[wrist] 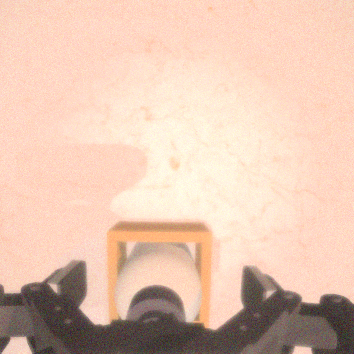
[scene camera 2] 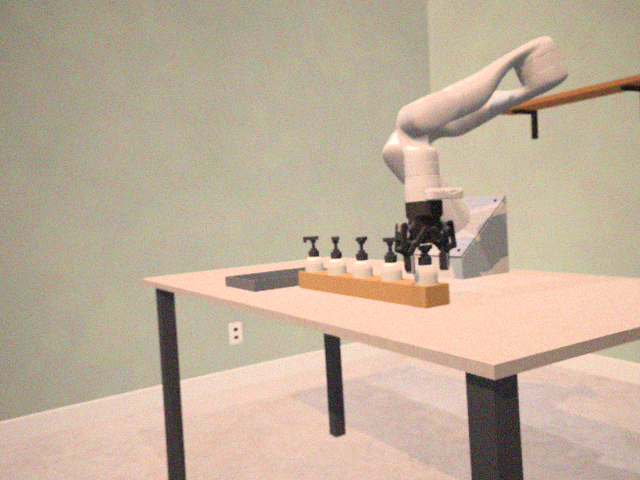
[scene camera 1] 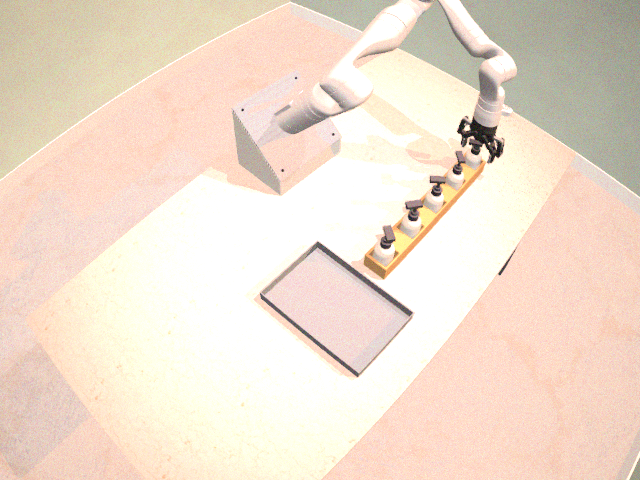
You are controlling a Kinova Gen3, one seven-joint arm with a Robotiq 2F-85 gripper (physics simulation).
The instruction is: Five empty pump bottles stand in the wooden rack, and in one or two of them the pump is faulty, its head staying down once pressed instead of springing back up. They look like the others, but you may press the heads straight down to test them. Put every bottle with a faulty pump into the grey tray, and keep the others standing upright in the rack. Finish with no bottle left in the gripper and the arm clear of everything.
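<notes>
My gripper is open, pointing down around the end bottle farthest from the tray. Its fingers stand on either side of that bottle. The black head is close under the palm; contact cannot be told. It sits lower over its collar than the other heads. The other bottles stand upright with raised heads. All five are in the wooden rack. The grey tray is empty.
The sloped grey robot mount stands on the table behind the rack. The tray lies beside the rack's other end. A brown wall shelf shows behind the arm in scene camera 2.
</notes>
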